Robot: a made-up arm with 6 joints.
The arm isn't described. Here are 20 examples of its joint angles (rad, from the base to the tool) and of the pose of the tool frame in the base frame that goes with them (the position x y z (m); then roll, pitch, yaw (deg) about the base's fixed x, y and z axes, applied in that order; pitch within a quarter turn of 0, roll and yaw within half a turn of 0).
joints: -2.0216 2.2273 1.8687 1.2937 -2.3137 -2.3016
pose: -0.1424 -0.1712 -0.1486 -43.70 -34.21 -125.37
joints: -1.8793 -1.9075 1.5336 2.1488 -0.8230 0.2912
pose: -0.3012 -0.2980 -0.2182 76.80 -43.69 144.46
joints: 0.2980 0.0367 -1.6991 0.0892 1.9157 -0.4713
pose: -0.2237 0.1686 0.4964 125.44 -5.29 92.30
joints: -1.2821 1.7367 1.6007 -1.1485 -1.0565 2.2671
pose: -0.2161 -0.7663 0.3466 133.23 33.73 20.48
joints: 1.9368 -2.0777 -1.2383 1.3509 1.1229 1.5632
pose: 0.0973 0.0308 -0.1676 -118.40 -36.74 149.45
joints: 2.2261 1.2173 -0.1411 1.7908 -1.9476 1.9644
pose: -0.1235 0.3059 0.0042 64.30 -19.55 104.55
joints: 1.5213 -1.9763 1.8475 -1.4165 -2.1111 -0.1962
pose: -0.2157 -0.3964 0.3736 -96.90 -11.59 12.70
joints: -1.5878 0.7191 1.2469 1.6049 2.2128 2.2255
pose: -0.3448 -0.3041 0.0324 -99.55 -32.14 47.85
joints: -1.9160 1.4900 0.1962 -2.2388 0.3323 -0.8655
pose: -0.4464 -0.6105 -0.5420 17.93 21.56 19.40
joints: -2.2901 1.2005 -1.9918 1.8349 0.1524 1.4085
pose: 0.3036 -0.1010 -0.2740 142.80 -53.61 -155.00
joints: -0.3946 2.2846 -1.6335 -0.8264 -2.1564 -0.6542
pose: -0.1096 -0.6456 0.5450 155.10 51.26 157.24
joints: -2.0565 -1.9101 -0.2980 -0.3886 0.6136 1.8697
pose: -0.3335 0.1268 -0.0620 -72.29 -2.67 32.16
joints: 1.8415 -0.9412 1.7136 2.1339 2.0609 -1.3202
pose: -0.5110 0.0164 0.2358 -169.16 -30.15 21.34
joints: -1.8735 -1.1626 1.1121 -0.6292 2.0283 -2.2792
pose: 0.0058 0.1563 -0.0361 33.68 -20.51 135.58
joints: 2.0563 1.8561 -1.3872 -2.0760 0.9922 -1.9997
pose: 0.1209 0.8358 0.2746 -160.71 18.38 -30.20
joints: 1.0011 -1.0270 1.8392 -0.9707 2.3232 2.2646
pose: 0.0419 -0.0240 -0.1488 -93.52 0.48 -113.56
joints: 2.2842 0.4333 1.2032 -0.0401 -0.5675 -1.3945
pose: 0.0261 -0.1383 -0.4826 -13.75 -17.50 70.19
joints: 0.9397 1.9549 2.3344 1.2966 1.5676 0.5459
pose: -0.0802 0.3179 0.0277 -59.08 -35.62 -31.50
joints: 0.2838 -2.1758 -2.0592 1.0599 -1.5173 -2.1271
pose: -0.1397 -0.0450 0.1567 -118.40 -41.43 7.02
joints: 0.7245 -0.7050 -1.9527 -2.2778 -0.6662 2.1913
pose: 0.3915 0.2824 -0.1339 -98.99 28.39 -145.97
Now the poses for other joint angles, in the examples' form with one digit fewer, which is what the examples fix.
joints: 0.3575 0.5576 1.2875 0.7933 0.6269 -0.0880
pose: -0.049 0.108 0.005 -55.8 -46.8 23.4
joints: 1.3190 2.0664 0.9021 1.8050 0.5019 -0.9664
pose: -0.404 0.262 0.035 0.1 -12.5 -21.1
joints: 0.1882 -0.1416 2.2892 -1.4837 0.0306 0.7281
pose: 0.040 0.520 -0.175 -109.9 -43.8 160.6
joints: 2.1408 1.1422 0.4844 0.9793 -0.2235 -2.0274
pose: -0.207 0.123 -0.287 -2.5 -26.0 30.2
